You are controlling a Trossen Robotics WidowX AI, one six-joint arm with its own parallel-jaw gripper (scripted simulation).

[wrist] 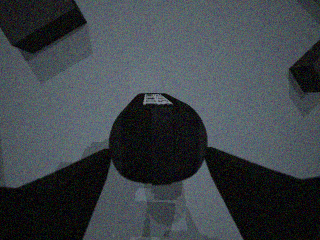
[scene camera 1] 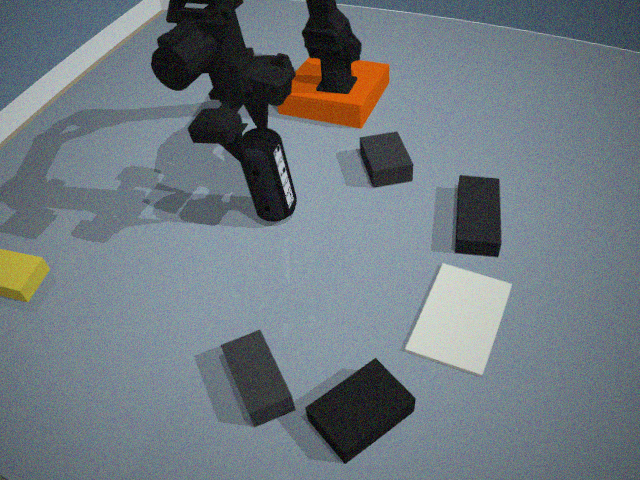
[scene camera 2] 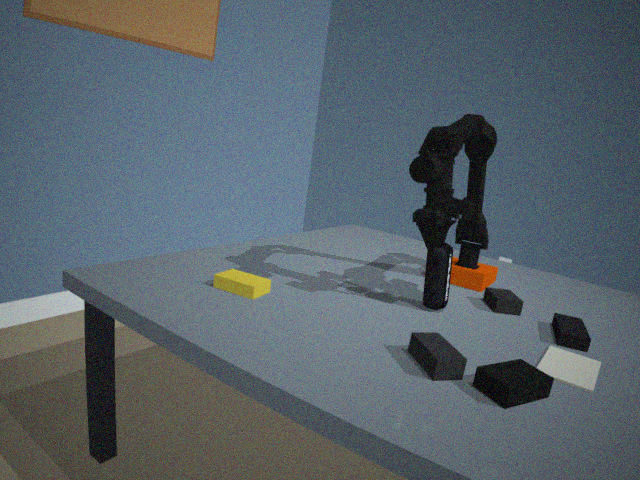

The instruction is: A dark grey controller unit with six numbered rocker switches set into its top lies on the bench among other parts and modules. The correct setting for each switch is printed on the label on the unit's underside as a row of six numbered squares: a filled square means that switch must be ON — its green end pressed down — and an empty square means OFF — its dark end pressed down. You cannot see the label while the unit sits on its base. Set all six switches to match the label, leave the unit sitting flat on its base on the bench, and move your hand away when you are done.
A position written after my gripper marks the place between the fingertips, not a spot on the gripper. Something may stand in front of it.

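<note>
Through scene camera 1 I see my gripper point(scene camera 1: 254, 146) together with a white plate point(scene camera 1: 457, 327). Scene camera 2 gives me a yellow block point(scene camera 2: 237, 282), the plate point(scene camera 2: 566, 367) and, once more, my gripper point(scene camera 2: 435, 251). The wrist view has my gripper point(wrist: 158, 153) in it, while the yellow block is out of frame in the wrist view, and the white plate is out of frame in the wrist view too.
</note>
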